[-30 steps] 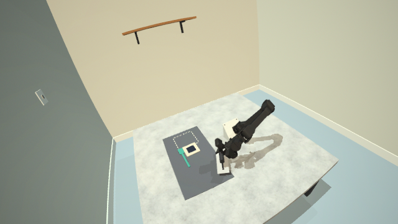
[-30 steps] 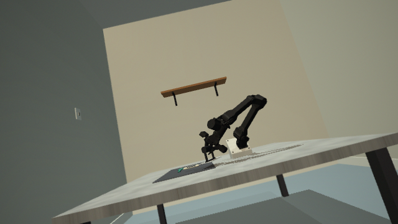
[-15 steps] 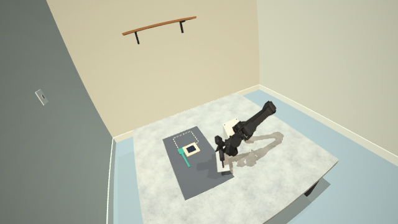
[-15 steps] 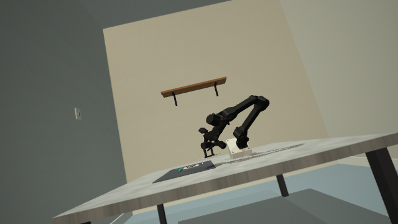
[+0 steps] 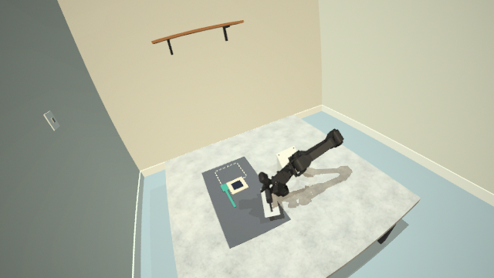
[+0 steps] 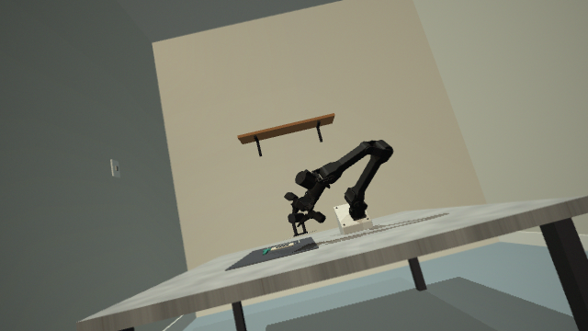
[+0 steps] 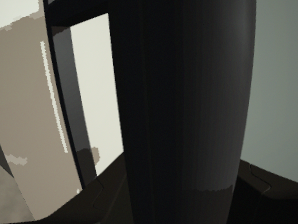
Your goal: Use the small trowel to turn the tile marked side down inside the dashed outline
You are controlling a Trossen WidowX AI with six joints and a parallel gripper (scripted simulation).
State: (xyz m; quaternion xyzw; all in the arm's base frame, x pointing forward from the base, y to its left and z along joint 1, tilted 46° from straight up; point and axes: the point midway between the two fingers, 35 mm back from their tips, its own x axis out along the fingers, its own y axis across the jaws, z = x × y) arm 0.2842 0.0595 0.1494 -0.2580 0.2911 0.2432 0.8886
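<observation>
The dark mat lies 9 cm ahead of my gripper tip, 17 cm to the right of it and 12 cm below it. Also, from my gripper tip: teal t-shaped piece (15 cm ahead, 21 cm to the right, 9 cm below); trowel (2 cm behind, 1 cm to the left, 1 cm below); tile (7 cm ahead, 23 cm to the right, 9 cm below).
</observation>
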